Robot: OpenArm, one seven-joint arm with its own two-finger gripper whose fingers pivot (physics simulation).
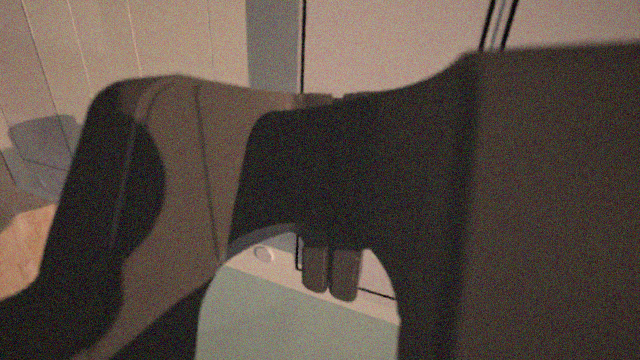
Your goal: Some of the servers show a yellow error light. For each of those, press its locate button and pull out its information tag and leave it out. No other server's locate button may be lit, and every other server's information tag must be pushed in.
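Observation:
My gripper (342, 196) is shut, its two fingertips side by side with no object showing between them. It is in front of a pale server front (390, 45) outlined in black and hides much of it. Part of another pale server front (575, 22) shows at the upper right, past a narrow dark-edged gap. No error light, locate button or information tag shows on the visible parts of these fronts; the fingers and gripper body hide the rest.
A pale panelled side (170, 35) with thin seams stands at the left, beside a grey-blue shaded strip (272, 45). A small round disc (264, 254) is low on the pale base. A grey-green surface (295, 325) lies below. Orange-brown wood (25, 250) shows at the left edge.

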